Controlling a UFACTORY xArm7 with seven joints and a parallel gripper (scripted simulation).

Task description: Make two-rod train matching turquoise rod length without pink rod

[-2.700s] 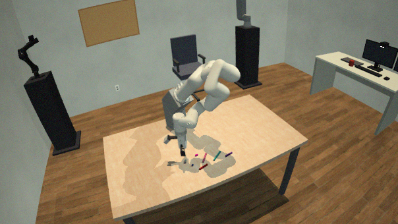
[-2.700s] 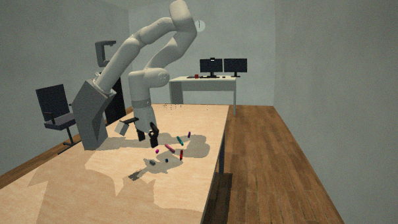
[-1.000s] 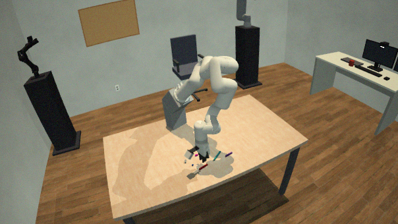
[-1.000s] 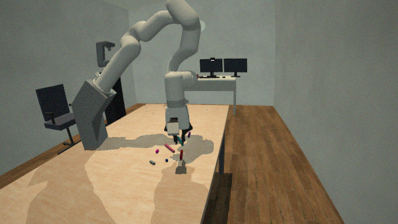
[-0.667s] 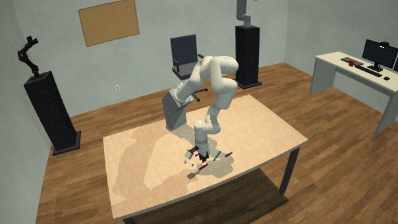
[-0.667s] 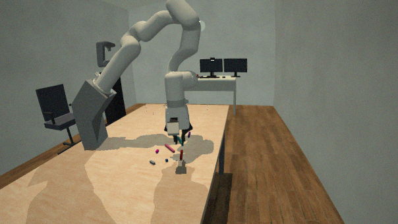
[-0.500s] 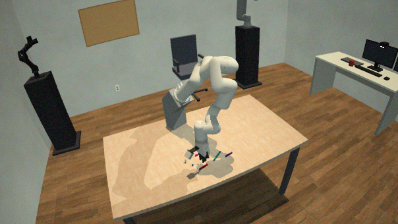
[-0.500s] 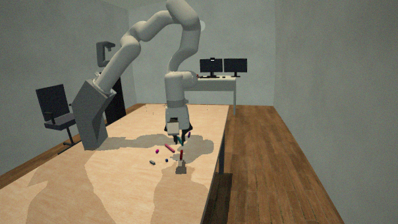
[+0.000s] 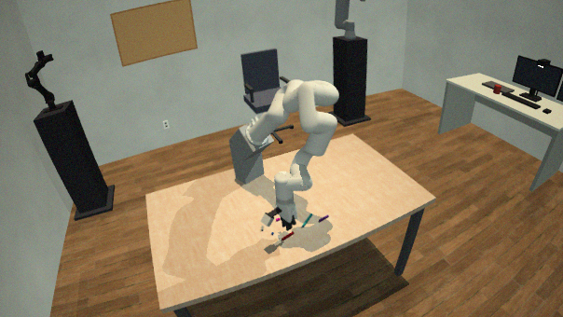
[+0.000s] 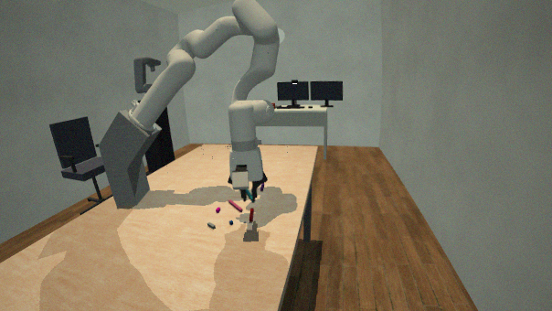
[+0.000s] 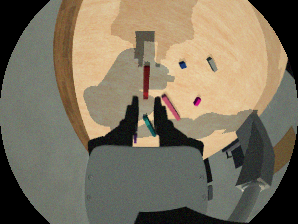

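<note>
The red rod lies 8 cm below my hand. From my hand the other things lie so: pink rod: 8 cm behind, 4 cm to the left, 8 cm below; tiny blue rod: 5 cm behind, 6 cm to the right, 8 cm below; magenta rod: 13 cm behind, 8 cm below.
</note>
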